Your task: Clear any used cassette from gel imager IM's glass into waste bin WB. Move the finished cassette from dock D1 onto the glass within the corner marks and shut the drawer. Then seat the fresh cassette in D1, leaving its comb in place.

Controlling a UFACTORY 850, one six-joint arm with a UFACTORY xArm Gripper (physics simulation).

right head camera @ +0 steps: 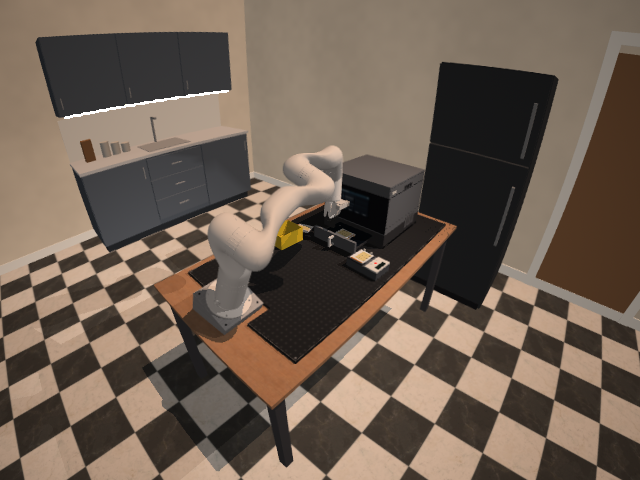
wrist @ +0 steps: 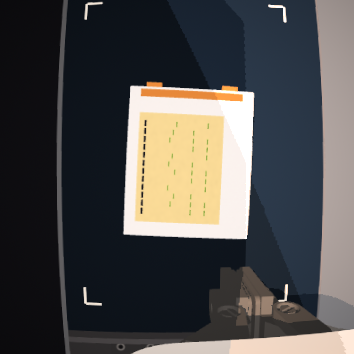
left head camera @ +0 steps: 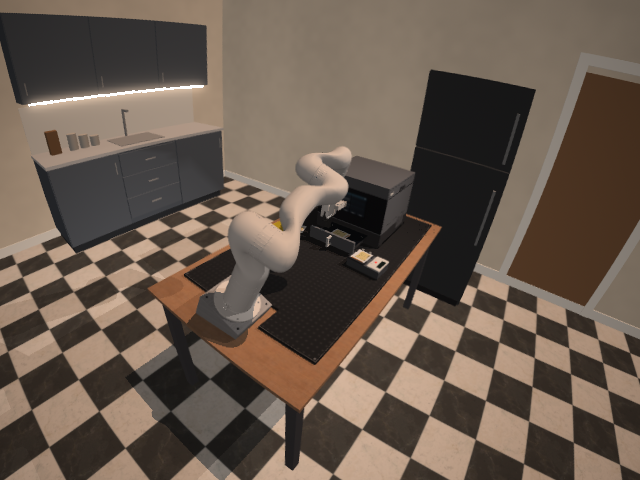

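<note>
A white cassette with yellow gel and an orange comb strip lies flat, slightly turned, on the dark glass between the corner marks. The imager's drawer front is pulled out. My gripper is shut and empty, above the drawer; in the wrist view it is below and right of the cassette, apart from it. Another cassette sits in the dock. The yellow waste bin is partly hidden by my arm.
The gel imager stands behind the drawer. A pale flat item, too small to identify surely, lies between the bin and the drawer. The black perforated mat covers much of the wooden table.
</note>
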